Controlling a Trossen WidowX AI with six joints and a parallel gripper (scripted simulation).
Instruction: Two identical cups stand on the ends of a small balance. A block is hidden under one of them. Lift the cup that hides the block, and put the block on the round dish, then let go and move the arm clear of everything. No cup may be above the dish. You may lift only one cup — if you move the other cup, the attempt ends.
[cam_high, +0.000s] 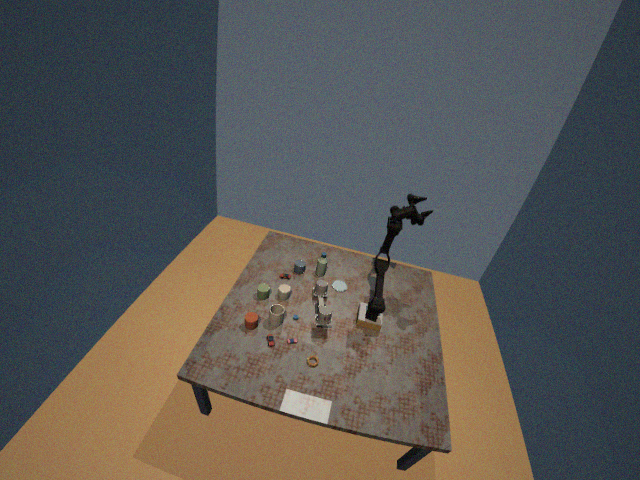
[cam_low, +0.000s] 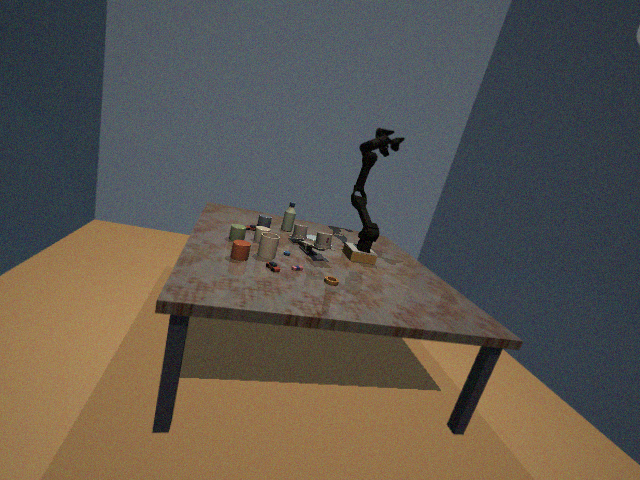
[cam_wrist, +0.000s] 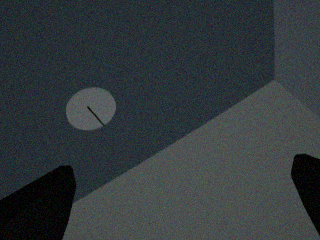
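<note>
The grey cup is 440 mm ahead of my gripper tip, 230 mm to the left of it and 620 mm below it. From my gripper tip the other things lie so: pale blue round dish (350 mm ahead, 110 mm to the left, 680 mm below); then bottle (510 mm ahead, 60 mm to the left, 570 mm below); then pale green block (440 mm ahead, 250 mm to the left, 640 mm below).
</note>
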